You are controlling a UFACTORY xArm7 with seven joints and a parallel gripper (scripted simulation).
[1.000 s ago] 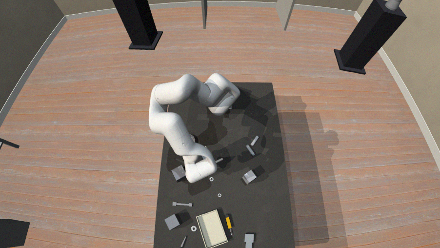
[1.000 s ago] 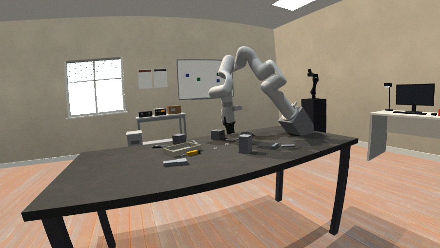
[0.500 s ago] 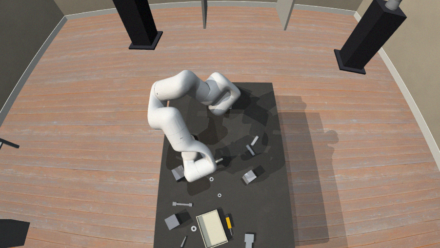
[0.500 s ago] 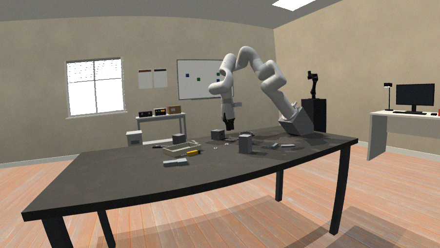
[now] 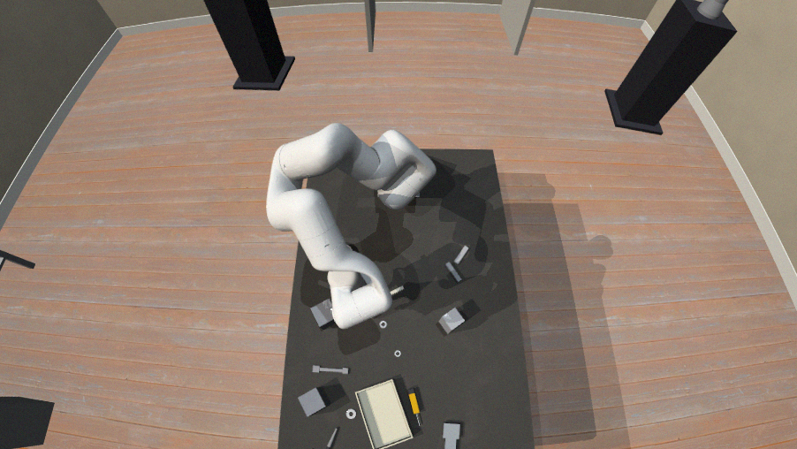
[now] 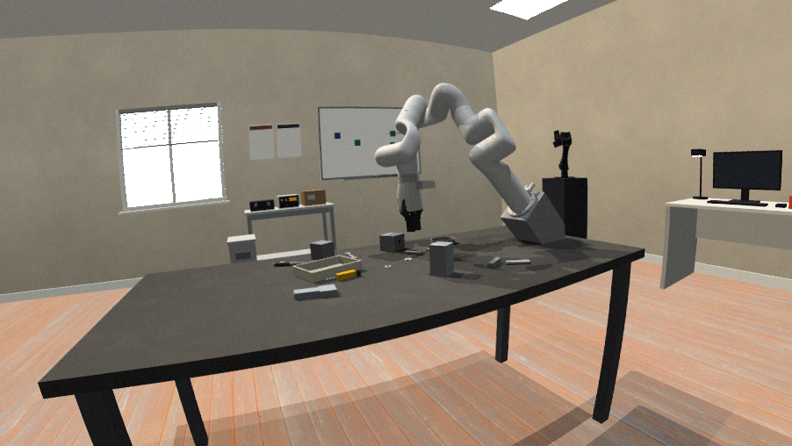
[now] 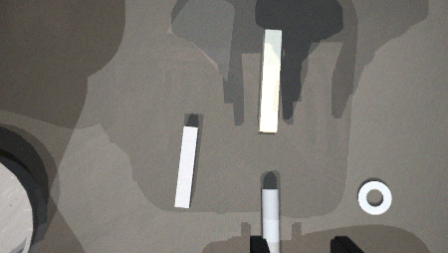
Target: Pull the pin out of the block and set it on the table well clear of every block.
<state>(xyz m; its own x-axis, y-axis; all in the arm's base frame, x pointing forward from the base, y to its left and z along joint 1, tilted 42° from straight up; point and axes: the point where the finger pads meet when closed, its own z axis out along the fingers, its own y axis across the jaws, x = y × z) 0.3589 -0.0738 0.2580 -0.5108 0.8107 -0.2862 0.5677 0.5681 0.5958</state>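
Right now the grey bar is 7 cm behind my hand and 10 cm below it. The rest, counted from my hand: round dish 17 cm behind, 13 cm to the right, 10 cm below; then cream bar 6 cm behind, 8 cm to the left, 10 cm below; then taller grey block 1 cm ahead, 28 cm to the left, 5 cm below.
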